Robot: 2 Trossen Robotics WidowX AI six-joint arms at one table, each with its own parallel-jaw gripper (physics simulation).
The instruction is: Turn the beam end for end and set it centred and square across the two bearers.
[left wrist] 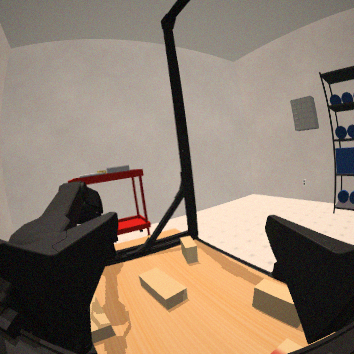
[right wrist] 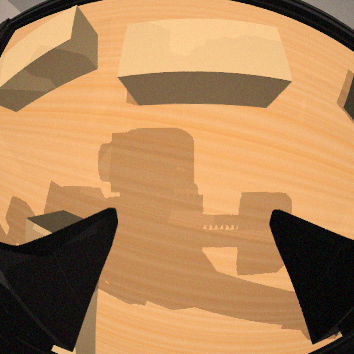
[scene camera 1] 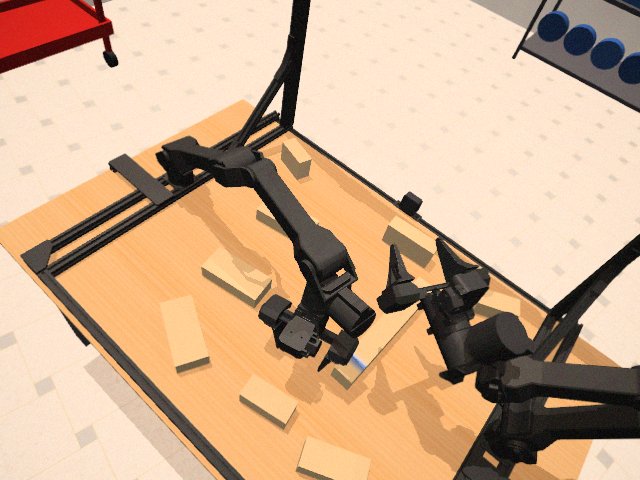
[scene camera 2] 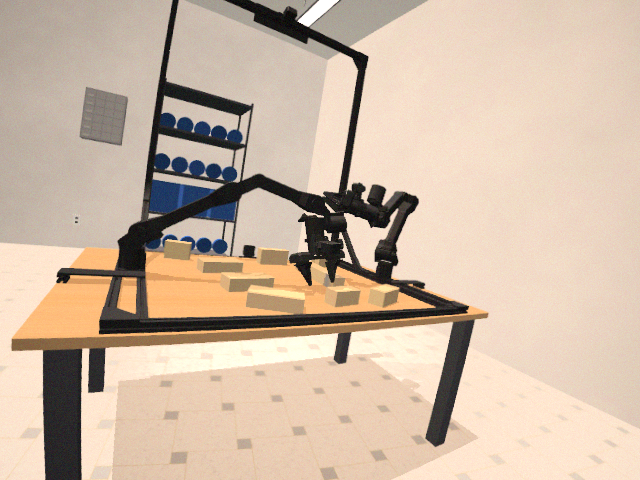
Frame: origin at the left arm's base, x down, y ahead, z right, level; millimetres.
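Where they show: left gripper, fingertip midpoint: [left wrist: 194, 222] [scene camera 1: 415, 241] [scene camera 2: 322, 195]; right gripper, fingertip midpoint: [right wrist: 196, 217] [scene camera 1: 298, 358] [scene camera 2: 321, 284]; left arm's base, link origin: [scene camera 1: 501, 443] [scene camera 2: 383, 277]; right arm's base, link origin: [left wrist: 109, 255] [scene camera 1: 180, 178] [scene camera 2: 130, 268].
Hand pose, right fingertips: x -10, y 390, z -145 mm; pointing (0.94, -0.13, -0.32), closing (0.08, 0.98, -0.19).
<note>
Each offset is from my right fingertips to the top centre of the thing. Level surfaces: height alone.
The beam {dx -15, dy -90, dz +179 mm} [scene camera 1: 385, 333] [scene camera 2: 321, 272] is a long pale wooden bar with a blue band near its lower end in scene camera 1; its upper end is hidden behind my left gripper. A red patch shows on wood at the left wrist view's bottom edge. Several pale blocks lie around; I cannot tell which two are the bearers. My left gripper [scene camera 1: 416, 244] [scene camera 2: 330, 195] [left wrist: 194, 222] is open and empty, raised and pointing sideways above the beam's upper end. My right gripper [scene camera 1: 302, 347] [scene camera 2: 321, 281] [right wrist: 196, 217] is open and empty, pointing down above the table beside the beam's blue-banded end.
Blocks {dx -9, dy +199, dz -114 mm} [scene camera 1: 184, 333] {dx -9, dy +221, dz +47 mm} [scene camera 1: 237, 276] {dx -15, dy -14, dz -97 mm} [scene camera 1: 268, 400] {dx -18, dy -171, dz -100 mm} [scene camera 1: 333, 459] lie left of and below the beam in scene camera 1. Others {dx -34, dy -1, dz +407 mm} [scene camera 1: 410, 240] {dx -15, dy -243, dz +410 mm} [scene camera 1: 498, 304] {dx -34, dy +376, dz +407 mm} [scene camera 1: 296, 157] lie towards the upper and right edge. A black rail frame borders the wooden table {dx +29 mm} [scene camera 1: 129, 268]. Both arms reach over the middle, close together.
</note>
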